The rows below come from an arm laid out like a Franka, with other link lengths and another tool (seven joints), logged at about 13 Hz.
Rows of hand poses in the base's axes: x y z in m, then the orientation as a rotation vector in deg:
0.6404, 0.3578, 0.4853, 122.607, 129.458, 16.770
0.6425, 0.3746, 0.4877, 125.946, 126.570, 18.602
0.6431, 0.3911, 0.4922, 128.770, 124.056, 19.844
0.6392, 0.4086, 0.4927, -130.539, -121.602, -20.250
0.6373, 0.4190, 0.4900, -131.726, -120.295, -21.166
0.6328, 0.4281, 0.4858, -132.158, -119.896, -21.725
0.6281, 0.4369, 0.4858, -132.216, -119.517, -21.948
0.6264, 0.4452, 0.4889, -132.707, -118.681, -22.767
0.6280, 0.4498, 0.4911, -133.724, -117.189, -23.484
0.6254, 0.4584, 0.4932, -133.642, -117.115, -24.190
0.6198, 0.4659, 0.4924, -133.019, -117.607, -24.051
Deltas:
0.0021, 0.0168, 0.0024, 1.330, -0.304, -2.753
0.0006, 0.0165, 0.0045, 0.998, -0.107, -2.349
-0.0039, 0.0175, 0.0005, 0.745, 0.316, -1.839
-0.0019, 0.0104, -0.0027, 0.420, -0.398, -1.132
-0.0045, 0.0091, -0.0042, 0.182, -0.306, -0.386
-0.0047, 0.0088, 0.0000, 0.258, 0.022, -0.181
-0.0017, 0.0083, 0.0031, 0.478, -0.285, -0.593
0.0016, 0.0046, 0.0022, 0.519, -0.164, -1.120
-0.0026, 0.0086, 0.0021, 0.313, -0.333, -0.002
-0.0056, 0.0075, -0.0008, 0.021, 0.115, 0.517

